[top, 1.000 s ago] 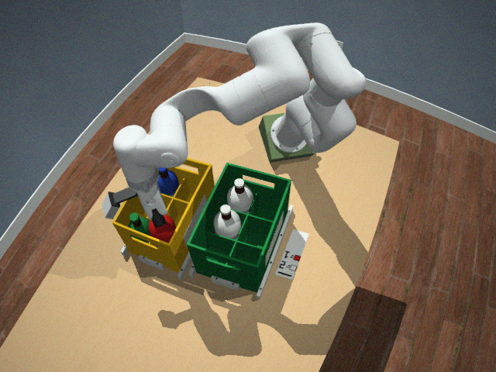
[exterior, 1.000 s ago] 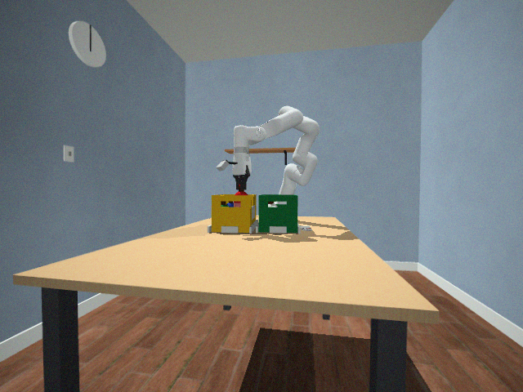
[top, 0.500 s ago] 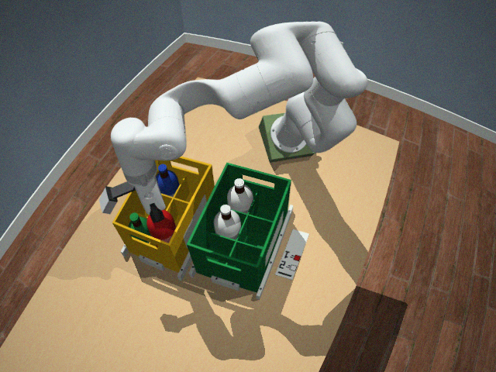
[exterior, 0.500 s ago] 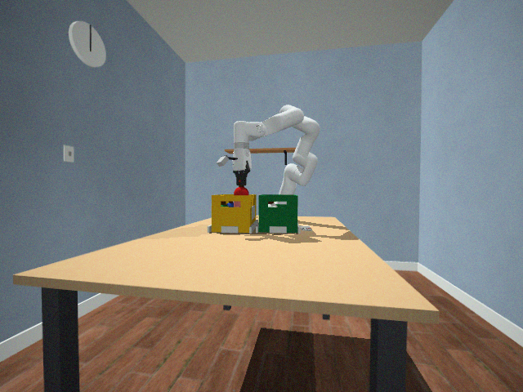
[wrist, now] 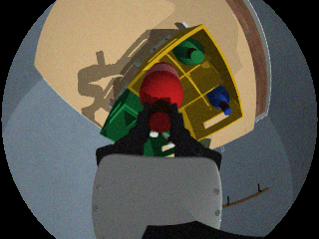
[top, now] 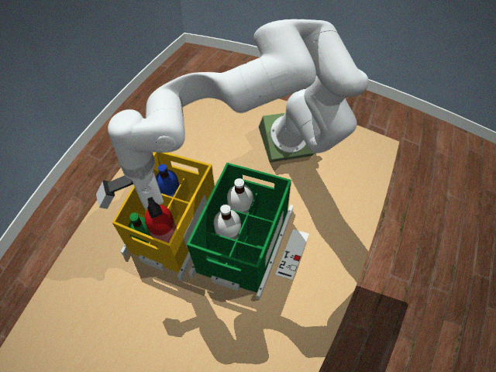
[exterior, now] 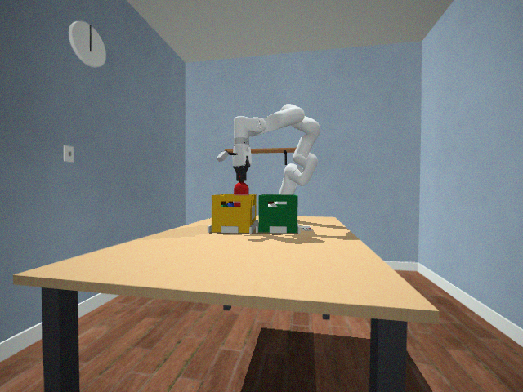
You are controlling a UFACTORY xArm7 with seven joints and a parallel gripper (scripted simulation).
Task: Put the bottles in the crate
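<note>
My gripper is now 7 cm above the red-labelled bottle. Also, from my hand: green-labelled bottle 3 cm ahead, 8 cm to the right, 18 cm below; then blue bottle 14 cm behind, 15 cm to the right, 18 cm below; then yellow crate 7 cm behind, 7 cm to the right, 18 cm below.
</note>
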